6 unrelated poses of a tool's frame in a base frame.
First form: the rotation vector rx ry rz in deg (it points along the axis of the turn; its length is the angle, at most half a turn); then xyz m.
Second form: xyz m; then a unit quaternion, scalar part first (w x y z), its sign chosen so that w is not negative. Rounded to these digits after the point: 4 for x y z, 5 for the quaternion.
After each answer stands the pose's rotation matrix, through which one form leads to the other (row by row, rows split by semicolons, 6 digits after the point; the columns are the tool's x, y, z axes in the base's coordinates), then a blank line. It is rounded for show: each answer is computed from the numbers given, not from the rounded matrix.
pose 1, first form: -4.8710, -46.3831, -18.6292, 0.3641, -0.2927, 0.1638
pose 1, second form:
0.3641, -0.2927, 0.1638, 0.90549, -0.04116, -0.39194, -0.15742
0.643214 0.317341 -0.696829; -0.252813 0.947052 0.197933; 0.722746 0.048854 0.689385

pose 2, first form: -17.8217, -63.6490, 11.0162, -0.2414, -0.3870, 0.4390
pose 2, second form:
-0.2414, -0.3870, 0.4390, 0.83384, -0.14681, -0.52432, 0.09075
0.433698 0.002612 -0.901054; 0.305293 0.940423 0.149671; 0.847763 -0.339998 0.407062

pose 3, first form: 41.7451, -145.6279, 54.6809, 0.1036, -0.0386, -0.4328
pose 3, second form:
0.1036, -0.0386, -0.4328, 0.16454, 0.25566, -0.89186, 0.33488
-0.815134 -0.566225 -0.122258; -0.345825 0.644988 -0.681466; 0.464718 -0.513206 -0.721566

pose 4, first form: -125.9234, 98.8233, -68.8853, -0.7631, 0.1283, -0.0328
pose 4, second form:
-0.7631, 0.1283, -0.0328, 0.05004, -0.72170, 0.56638, -0.39480
0.046698 -0.778000 0.626526; -0.857016 -0.353422 -0.374990; 0.513170 -0.519431 -0.683262

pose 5, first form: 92.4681, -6.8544, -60.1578, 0.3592, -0.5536, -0.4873
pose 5, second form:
0.3592, -0.5536, -0.4873, 0.56980, 0.68751, -0.05096, -0.44728
0.594687 0.439645 -0.673097; -0.579796 -0.345460 -0.737898; -0.556941 0.829078 0.049464

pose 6, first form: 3.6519, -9.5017, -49.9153, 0.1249, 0.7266, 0.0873
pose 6, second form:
0.1249, 0.7266, 0.0873, 0.90280, 0.03083, -0.08021, -0.42139
0.631999 0.755910 -0.170816; -0.765802 0.642966 0.011936; 0.118852 0.123268 0.985231

